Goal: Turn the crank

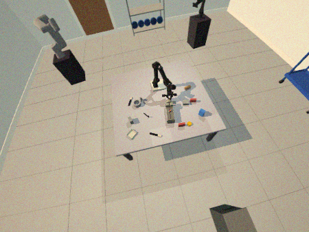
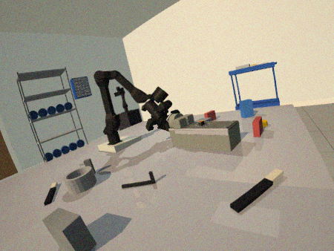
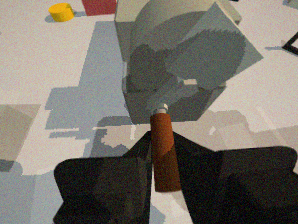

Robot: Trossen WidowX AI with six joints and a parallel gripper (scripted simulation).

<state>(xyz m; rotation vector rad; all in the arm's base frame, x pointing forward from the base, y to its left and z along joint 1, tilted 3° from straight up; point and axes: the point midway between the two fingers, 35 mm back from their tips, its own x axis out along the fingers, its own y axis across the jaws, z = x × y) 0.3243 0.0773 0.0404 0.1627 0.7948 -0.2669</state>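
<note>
The brown crank handle lies 2 cm behind my gripper tip, 2 cm above it and 1 cm to the left of it. From my gripper tip the other things lie so: yellow disc (36 cm ahead, 10 cm to the left, 3 cm below); red pointer (15 cm ahead, 6 cm to the right, 4 cm above); black l-shaped piece (33 cm to the right, 7 cm ahead, 3 cm below).
</note>
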